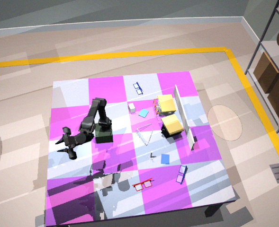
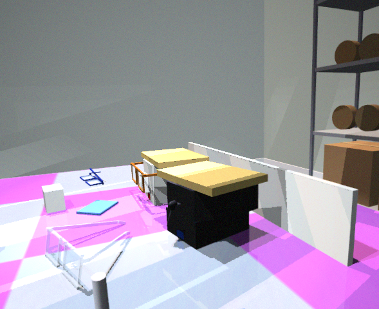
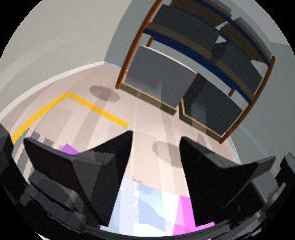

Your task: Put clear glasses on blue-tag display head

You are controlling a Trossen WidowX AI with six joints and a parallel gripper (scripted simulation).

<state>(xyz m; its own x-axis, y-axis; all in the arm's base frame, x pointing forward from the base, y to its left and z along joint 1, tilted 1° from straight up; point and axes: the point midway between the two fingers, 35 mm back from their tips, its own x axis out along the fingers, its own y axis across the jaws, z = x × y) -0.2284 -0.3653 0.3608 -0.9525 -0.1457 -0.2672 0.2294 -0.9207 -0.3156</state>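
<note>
My gripper tip is 59 cm short of the grey peg, 43 cm above it and 15 cm to the right of it. Round my gripper tip: white cube (61 cm to the left, 48 cm ahead, 43 cm below); black display head (75 cm ahead, 40 cm below, 36 cm to the left); white display head (74 cm ahead, 58 cm to the left, 40 cm below).
</note>
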